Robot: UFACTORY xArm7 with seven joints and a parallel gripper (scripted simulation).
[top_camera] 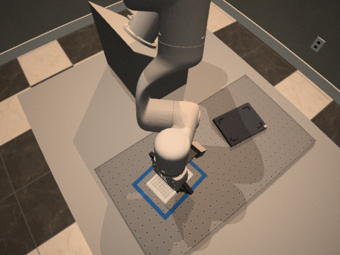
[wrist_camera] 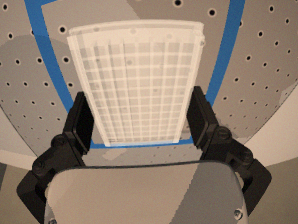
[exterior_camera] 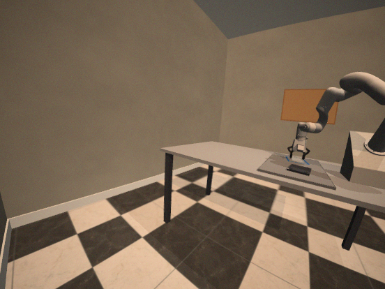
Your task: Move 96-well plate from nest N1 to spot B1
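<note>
Right now the white 96-well plate is 10 mm below my hand. From my hand the other things lie so: plate nest (330 mm to the left, 20 mm below).
</note>
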